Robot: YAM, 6 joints.
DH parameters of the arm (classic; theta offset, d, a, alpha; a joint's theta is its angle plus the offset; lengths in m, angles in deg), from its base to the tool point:
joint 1: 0 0.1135 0.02 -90
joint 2: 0 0 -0.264 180
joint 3: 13.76 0 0.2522 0
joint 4: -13.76 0 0.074 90
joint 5: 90 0 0 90
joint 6: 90 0.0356 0 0
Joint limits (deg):
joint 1: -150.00..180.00
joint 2: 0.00..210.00
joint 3: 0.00..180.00
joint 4: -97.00..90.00
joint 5: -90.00..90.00
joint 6: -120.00..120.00
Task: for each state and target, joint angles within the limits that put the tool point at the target. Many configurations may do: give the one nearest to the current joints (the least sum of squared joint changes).
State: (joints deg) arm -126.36 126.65 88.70 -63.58 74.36 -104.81
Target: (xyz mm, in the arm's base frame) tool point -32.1 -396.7 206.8
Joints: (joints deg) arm -89.69 119.33 93.40 -63.61 74.12 -104.81
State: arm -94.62 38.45 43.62 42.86 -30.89 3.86
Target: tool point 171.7 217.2 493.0
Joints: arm -124.37 8.70 80.40 50.37 -32.50 3.86
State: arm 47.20 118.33 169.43 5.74 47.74 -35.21
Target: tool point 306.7 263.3 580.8
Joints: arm 44.79 122.39 158.35 -2.53 55.22 -35.21
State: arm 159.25 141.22 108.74 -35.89 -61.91 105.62
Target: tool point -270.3 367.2 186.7
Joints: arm 122.40 126.48 100.34 -43.48 -62.02 105.62
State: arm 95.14 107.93 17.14 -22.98 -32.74 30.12
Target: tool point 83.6 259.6 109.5
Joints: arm 68.38 96.48 41.25 -16.20 -30.28 30.12
